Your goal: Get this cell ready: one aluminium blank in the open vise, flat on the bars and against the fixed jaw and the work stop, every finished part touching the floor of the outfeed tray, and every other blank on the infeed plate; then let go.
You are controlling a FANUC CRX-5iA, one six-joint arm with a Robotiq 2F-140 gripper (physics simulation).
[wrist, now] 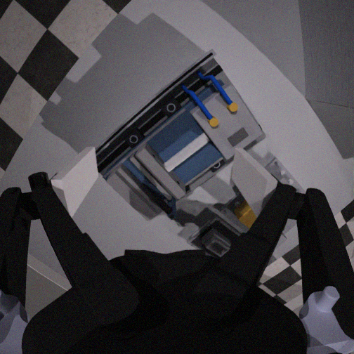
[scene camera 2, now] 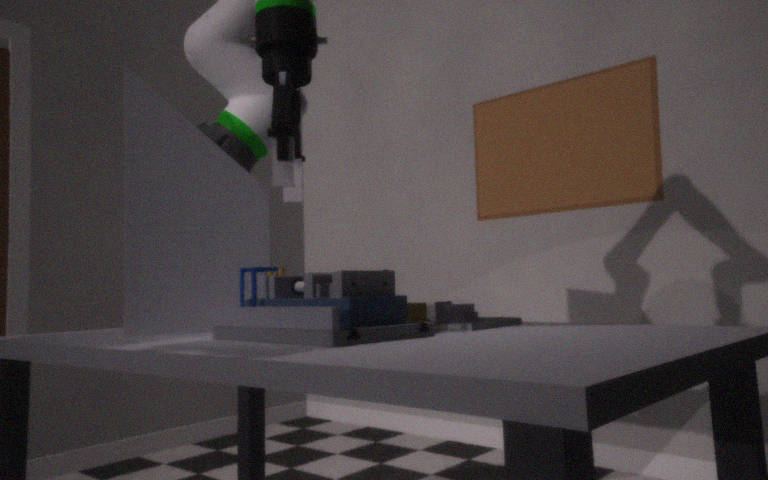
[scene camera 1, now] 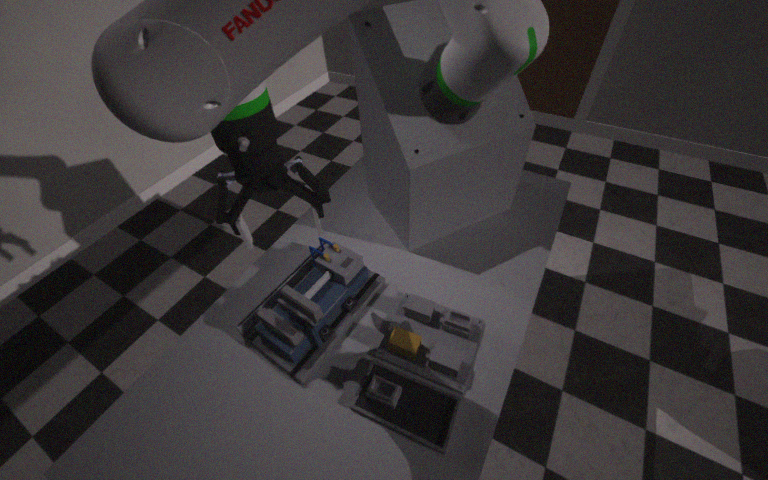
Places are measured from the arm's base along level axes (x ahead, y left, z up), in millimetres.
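Where they show: gripper, between the fingertips: (scene camera 2: 288, 194) (scene camera 1: 285, 236); arm's base, origin of its link: (scene camera 2: 217, 161) (scene camera 1: 450, 91).
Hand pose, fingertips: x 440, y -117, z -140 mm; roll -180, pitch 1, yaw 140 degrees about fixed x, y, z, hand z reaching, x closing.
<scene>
Things, the pixels of their top centre, and the offset from my fingertips. "*": a spot on its surface instead.
- vise, centre of its top: (scene camera 2: 318, 271) (scene camera 1: 308, 285) 118 mm down, 15 mm ahead, 42 mm left
- infeed plate, centre of its top: (scene camera 1: 431, 337) 209 mm down, 69 mm back, 304 mm left
- yellow block, centre of its top: (scene camera 2: 408, 303) (scene camera 1: 404, 339) 173 mm down, 19 mm back, 268 mm left
- pocketed finished part, centre of its top: (scene camera 1: 459, 318) 174 mm down, 124 mm back, 339 mm left
- grey housing, a spot on its surface: (scene camera 1: 342, 264) * 120 mm down, 71 mm back, 66 mm left
- pale rod, centre of its top: (scene camera 1: 316, 283) 131 mm down, 3 mm back, 46 mm left
My gripper (scene camera 1: 282, 230) (scene camera 2: 289, 183) (wrist: 164, 161) is open and empty, high above the vise. The vise (scene camera 1: 334, 291) (wrist: 175, 142) has a blue bed. A gap shows between its fixed jaw (scene camera 1: 280, 327) (scene camera 2: 365, 283) and moving jaw (scene camera 1: 300, 303) (wrist: 161, 171); I see no blank there. The infeed plate (scene camera 1: 453, 343) carries a grey blank (scene camera 1: 419, 309) at the back, another grey blank (scene camera 1: 443, 362) at the front, a yellow block (scene camera 1: 404, 340) (scene camera 2: 416, 311) (wrist: 245, 215) and a pocketed finished part (scene camera 1: 458, 321). Another finished part (scene camera 1: 384, 390) (wrist: 217, 244) lies in the outfeed tray (scene camera 1: 421, 410).
A grey housing (scene camera 1: 342, 264) (wrist: 227, 120) with blue brackets and yellow ends stands on the vise's robot side. A pale rod (scene camera 1: 317, 284) (wrist: 187, 152) runs from it toward the moving jaw. The robot's pedestal (scene camera 1: 453, 192) stands behind. My finger covers part of the plate in the wrist view.
</scene>
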